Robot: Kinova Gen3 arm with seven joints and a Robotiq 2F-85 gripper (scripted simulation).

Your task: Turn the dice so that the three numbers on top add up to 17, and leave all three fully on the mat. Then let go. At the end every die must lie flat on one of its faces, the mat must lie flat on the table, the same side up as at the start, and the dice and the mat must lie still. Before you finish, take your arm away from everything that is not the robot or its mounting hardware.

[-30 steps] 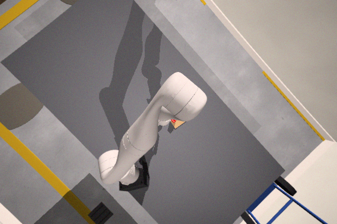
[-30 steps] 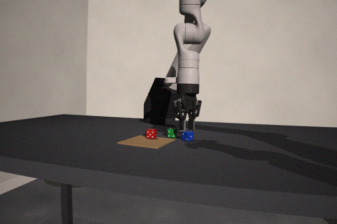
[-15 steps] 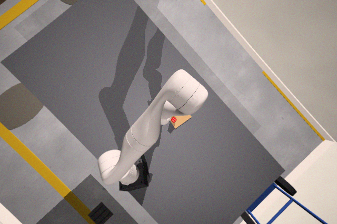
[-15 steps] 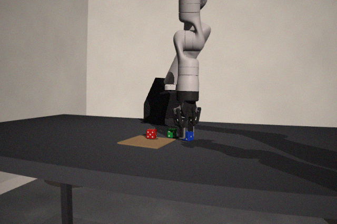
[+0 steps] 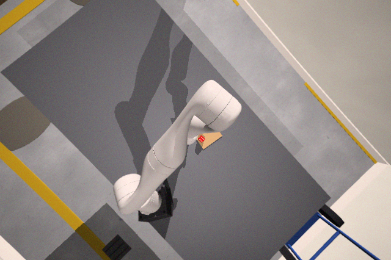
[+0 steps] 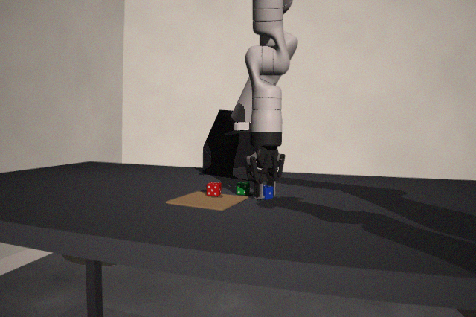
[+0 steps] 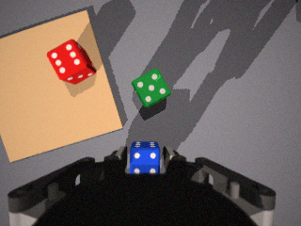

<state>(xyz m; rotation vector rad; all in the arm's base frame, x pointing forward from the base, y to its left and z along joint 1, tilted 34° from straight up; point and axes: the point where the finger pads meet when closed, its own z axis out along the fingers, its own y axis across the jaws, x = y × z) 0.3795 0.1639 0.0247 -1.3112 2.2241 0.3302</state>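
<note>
The blue die lies right at my hand. The rest, counted from my hand: red die: 120 mm to the right, 30 mm ahead; then green die: 60 mm to the right, 30 mm behind; then tan mat: 120 mm to the right, 70 mm ahead, 20 mm below.
</note>
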